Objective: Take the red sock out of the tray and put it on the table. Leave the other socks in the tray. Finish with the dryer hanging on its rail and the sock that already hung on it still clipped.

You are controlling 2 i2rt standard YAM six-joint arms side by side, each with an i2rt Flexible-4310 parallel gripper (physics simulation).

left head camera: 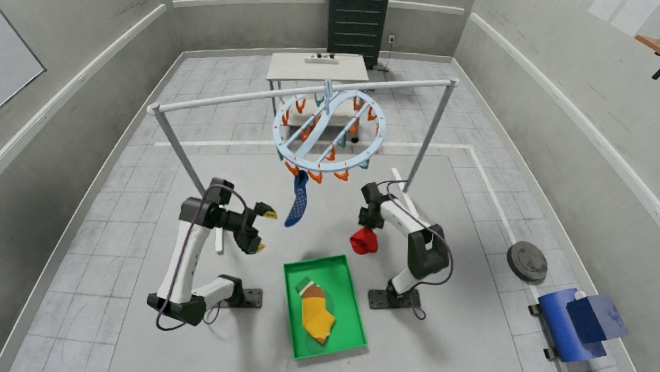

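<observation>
The red sock (364,241) is outside the tray, bunched at the fingers of my right gripper (370,226). That gripper points down and looks shut on the sock; its fingertips are hidden. The green tray (356,305) holds a yellow sock (315,310) with brown parts and a green sock (305,285) partly under it. My left gripper (267,232) is open and empty, left of the hanging blue sock. The light blue round dryer (276,131) hangs by its hook on the rail (225,98). The dotted blue sock (299,200) hangs from a clip at the dryer's front.
Grey posts (178,150) (431,135) carry the rail on both sides. Orange and teal clips hang around the dryer. A dark round disc (527,262) and a blue cylinder-shaped object (565,320) are at the right. A white table (290,67) stands at the back.
</observation>
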